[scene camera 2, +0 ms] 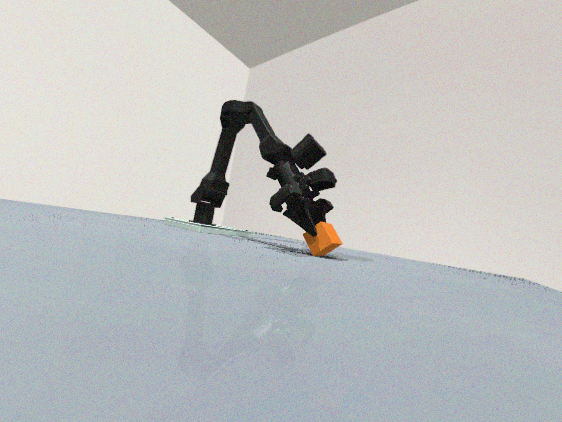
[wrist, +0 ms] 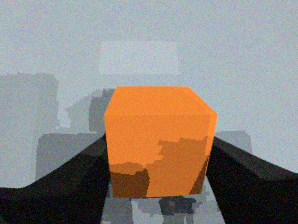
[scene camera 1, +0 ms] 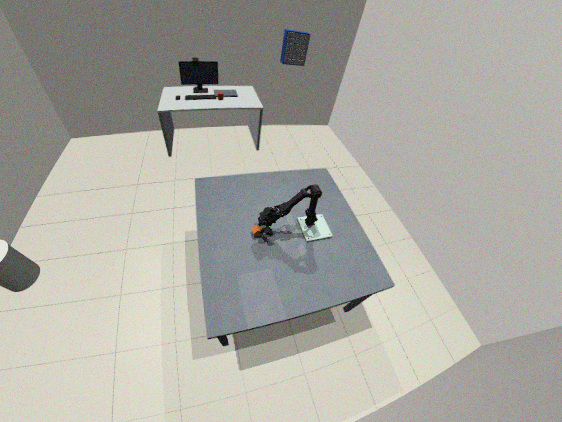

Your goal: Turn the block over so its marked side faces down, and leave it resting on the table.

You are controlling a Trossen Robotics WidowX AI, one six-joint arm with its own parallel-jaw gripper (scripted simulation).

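My gripper's got hold of an orange block, and you'd see the gripper in the wrist view too.
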